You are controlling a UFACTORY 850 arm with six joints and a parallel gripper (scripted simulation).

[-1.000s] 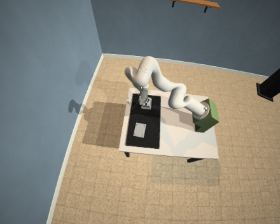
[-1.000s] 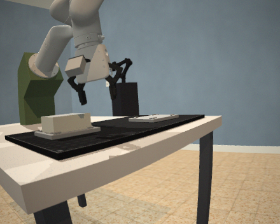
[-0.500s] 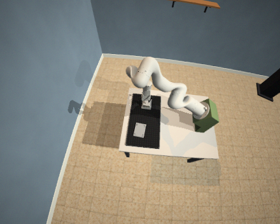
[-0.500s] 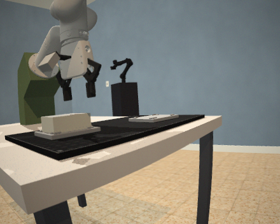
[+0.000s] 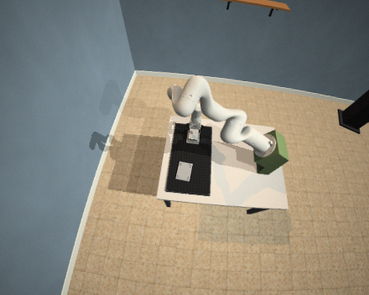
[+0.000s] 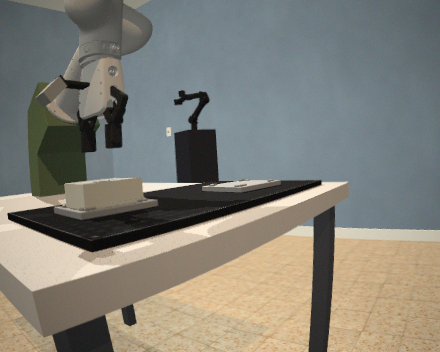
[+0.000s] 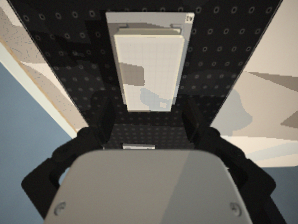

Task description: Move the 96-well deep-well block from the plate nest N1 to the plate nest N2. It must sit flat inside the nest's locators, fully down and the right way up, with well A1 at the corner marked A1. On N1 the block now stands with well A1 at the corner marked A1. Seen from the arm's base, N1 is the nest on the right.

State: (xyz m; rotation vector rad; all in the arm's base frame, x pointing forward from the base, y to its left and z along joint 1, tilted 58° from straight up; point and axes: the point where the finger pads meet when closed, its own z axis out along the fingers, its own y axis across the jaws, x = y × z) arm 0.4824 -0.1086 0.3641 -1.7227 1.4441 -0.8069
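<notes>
Right now my hand is 80 mm above the cream deep-well block. From my hand the other things lie so: plate nest N1: 110 mm below; plate nest N2: 70 mm behind, 360 mm to the left, 110 mm below.
</notes>
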